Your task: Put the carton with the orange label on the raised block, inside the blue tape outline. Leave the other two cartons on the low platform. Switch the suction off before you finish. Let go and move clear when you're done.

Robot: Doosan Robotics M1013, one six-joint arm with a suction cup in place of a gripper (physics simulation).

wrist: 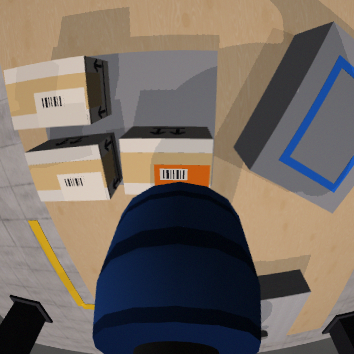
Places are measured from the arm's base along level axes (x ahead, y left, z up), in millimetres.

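Pixels of known places: hand, tool point: [179, 233].
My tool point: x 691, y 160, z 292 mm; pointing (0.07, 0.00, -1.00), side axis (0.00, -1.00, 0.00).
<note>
For each thing: its top centre in the pictures, then the offset to it from my tool point. "*": a spot on its surface instead.
- carton with the orange label, top centre: [165, 168] dx -75, dy +24, dz -231 mm
- low grey platform, top centre: [123, 123] dx -26, dy +105, dz -316 mm
- raised block, top centre: [339, 129] dx -12, dy -245, dz -243 mm
- blue tape outline, surface spot: [313, 110] * dx +13, dy -190, dz -243 mm
The carton with the orange label [137, 161] sits at the near right of the low grey platform [155, 67]. The other two cartons, the upper left one [62, 112] and the lower left one [70, 167], are on its left side with white labels. The raised block [297, 110] stands at the right, with the blue tape outline [313, 110] on top, partly cut off by the view. My suction cup [178, 190] is dark blue and overlaps the near edge of the orange-labelled carton in view. No carton looks lifted with it. The cup's contact face is hidden.
A grey box with a dark side [282, 305] stands at the lower right, partly behind the cup. Yellow floor tape [56, 264] runs at the lower left, beside the wooden table. Black parts [25, 320] [344, 331] show in both lower corners.
</note>
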